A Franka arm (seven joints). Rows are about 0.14 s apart.
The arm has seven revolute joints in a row. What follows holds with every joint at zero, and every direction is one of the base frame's.
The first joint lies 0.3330 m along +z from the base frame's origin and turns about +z.
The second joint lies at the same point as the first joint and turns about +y.
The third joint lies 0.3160 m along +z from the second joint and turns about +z.
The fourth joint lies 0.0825 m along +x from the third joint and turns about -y.
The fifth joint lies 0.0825 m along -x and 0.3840 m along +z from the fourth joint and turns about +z.
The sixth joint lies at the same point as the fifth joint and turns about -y.
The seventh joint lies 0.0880 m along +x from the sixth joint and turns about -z.
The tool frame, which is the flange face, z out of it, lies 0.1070 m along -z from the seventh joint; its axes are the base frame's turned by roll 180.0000, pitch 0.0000 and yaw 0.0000 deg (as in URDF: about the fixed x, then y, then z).
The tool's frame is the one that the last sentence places.
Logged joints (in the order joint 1, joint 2, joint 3, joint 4, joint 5, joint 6, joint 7), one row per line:
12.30 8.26 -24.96 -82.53 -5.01 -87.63 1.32
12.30 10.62 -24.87 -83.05 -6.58 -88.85 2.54
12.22 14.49 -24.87 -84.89 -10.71 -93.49 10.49
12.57 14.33 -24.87 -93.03 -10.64 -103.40 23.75
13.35 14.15 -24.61 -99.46 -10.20 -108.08 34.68
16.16 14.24 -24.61 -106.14 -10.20 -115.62 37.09
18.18 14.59 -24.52 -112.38 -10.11 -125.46 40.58
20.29 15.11 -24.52 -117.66 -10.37 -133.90 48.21
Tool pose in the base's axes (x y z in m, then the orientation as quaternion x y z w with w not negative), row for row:
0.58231 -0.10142 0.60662 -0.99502 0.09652 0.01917 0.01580
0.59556 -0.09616 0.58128 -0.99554 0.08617 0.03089 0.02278
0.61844 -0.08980 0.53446 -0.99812 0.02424 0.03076 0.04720
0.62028 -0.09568 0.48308 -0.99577 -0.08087 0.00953 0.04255
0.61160 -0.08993 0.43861 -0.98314 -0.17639 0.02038 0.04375
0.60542 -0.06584 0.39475 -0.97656 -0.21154 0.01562 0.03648
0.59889 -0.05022 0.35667 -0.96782 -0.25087 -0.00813 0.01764
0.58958 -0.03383 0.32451 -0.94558 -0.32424 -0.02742 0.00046
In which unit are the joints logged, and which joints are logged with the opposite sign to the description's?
The joints are logged in degrees. Opposite sign: joint 5, joint 6, joint 7.
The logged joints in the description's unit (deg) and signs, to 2 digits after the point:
12.30 8.26 -24.96 -82.53 5.01 87.63 -1.32
12.30 10.62 -24.87 -83.05 6.58 88.85 -2.54
12.22 14.49 -24.87 -84.89 10.71 93.49 -10.49
12.57 14.33 -24.87 -93.03 10.64 103.40 -23.75
13.35 14.15 -24.61 -99.46 10.20 108.08 -34.68
16.16 14.24 -24.61 -106.14 10.20 115.62 -37.09
18.18 14.59 -24.52 -112.38 10.11 125.46 -40.58
20.29 15.11 -24.52 -117.66 10.37 133.90 -48.21

